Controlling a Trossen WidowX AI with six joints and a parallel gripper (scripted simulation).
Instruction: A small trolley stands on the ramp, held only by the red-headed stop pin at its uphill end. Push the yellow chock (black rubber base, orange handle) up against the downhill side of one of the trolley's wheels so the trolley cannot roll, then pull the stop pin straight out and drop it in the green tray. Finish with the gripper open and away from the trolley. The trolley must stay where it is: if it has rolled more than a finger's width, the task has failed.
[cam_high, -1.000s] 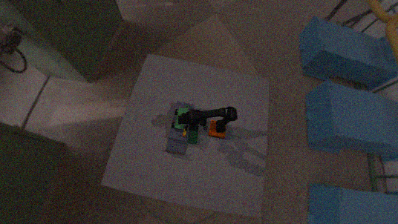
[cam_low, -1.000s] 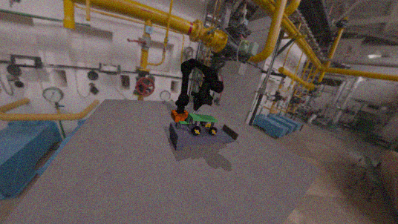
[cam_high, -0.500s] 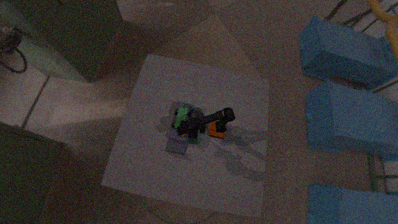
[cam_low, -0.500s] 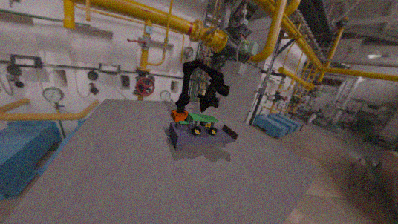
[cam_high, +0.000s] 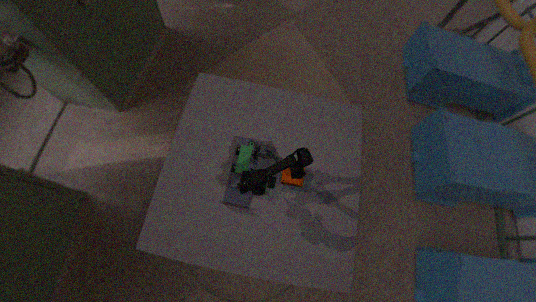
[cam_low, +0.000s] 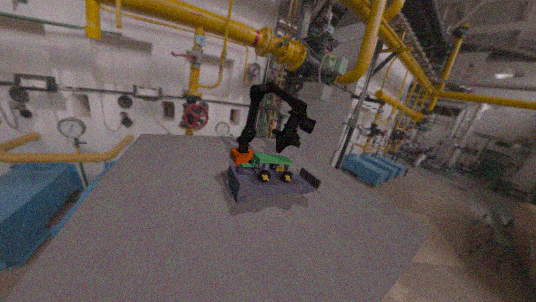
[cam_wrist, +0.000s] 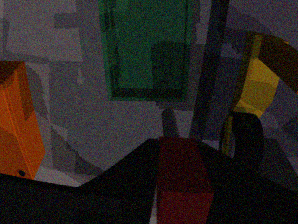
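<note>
My gripper tip is now 140 mm above the green tray, 20 mm past it and 10 mm to the right of it. Also, from my gripper tip: stop pin: right at my gripper tip; then trolley: 110 mm to the right, 90 mm ahead, 20 mm below; then yellow chock: 60 mm ahead, 50 mm below.
</note>
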